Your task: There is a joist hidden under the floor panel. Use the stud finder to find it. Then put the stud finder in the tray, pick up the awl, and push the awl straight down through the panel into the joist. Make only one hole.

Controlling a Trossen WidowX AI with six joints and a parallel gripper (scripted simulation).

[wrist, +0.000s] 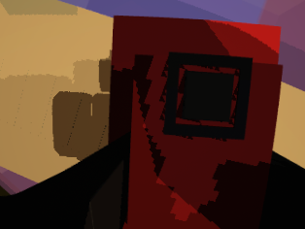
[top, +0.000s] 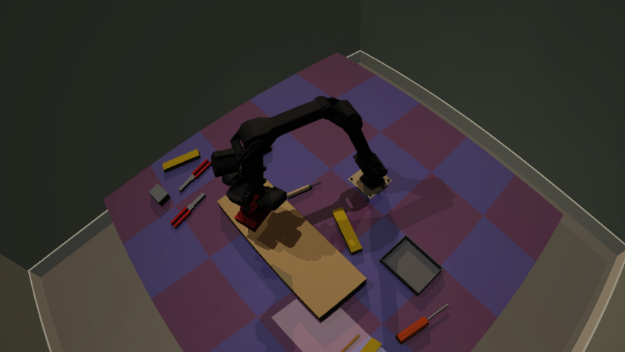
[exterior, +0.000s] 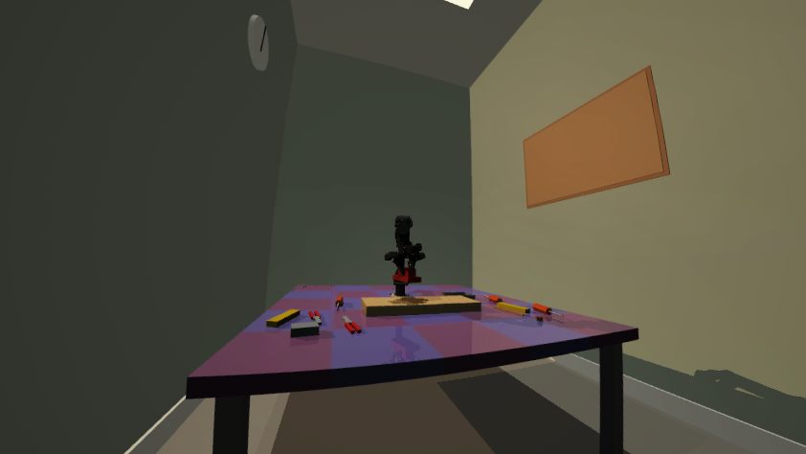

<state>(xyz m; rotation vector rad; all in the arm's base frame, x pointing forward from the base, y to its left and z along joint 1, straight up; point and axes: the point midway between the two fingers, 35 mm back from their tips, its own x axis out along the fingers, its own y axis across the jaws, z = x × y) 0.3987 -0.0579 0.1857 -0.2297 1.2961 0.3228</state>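
The grey tray is 290 mm behind my gripper tip, 380 mm to the left of it and 140 mm below it. The rest, counted from my gripper tip: stud finder 10 mm ahead, 20 mm above; then grey block 250 mm ahead, 370 mm to the right, 140 mm below; then awl 210 mm behind, 60 mm to the right, 150 mm below.
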